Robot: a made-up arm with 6 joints. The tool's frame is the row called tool.
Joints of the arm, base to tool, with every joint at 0 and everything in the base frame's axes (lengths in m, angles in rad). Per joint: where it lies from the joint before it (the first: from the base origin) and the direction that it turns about. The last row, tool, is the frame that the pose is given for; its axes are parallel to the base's.
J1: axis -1 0 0 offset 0 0 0.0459
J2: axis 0 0 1 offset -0.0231 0.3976 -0.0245
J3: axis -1 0 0 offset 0.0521 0.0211 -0.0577
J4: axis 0 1 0 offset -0.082 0.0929 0.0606
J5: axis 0 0 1 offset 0.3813 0.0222 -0.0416
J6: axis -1 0 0 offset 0.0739 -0.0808 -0.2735
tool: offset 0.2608 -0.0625 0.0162
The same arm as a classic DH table. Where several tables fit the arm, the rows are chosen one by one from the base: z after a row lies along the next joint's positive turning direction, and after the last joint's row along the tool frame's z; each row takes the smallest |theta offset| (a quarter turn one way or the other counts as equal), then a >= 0, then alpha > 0; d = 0 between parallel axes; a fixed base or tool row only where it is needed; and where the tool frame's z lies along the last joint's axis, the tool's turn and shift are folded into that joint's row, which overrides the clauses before.
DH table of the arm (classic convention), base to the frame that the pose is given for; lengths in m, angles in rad. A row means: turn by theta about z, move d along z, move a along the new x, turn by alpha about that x. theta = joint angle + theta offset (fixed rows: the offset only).
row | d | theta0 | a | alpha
base (fixed) | 0.0459 | -1.5708 | 0.0000 | 1.5708
J1 | 0.0231 | 0.0000 | -0.3976 | -1.5708
J2 | -0.0822 | 0.0000 | -0.0211 | 1.5708
J3 | 0.0299 | 1.5708 | 0.0606 | -1.5708
J4 | 0.1151 | 1.5708 | 0.3813 | 1.5708
J5 | -0.3151 | -1.5708 | 0.0808 | 1.5708
J6 | -0.3347 | 0.0000 | 0.0625 | -1.5708
tool (fixed) | 0.0162 | 1.5708 | 0.0000 | 0.0000

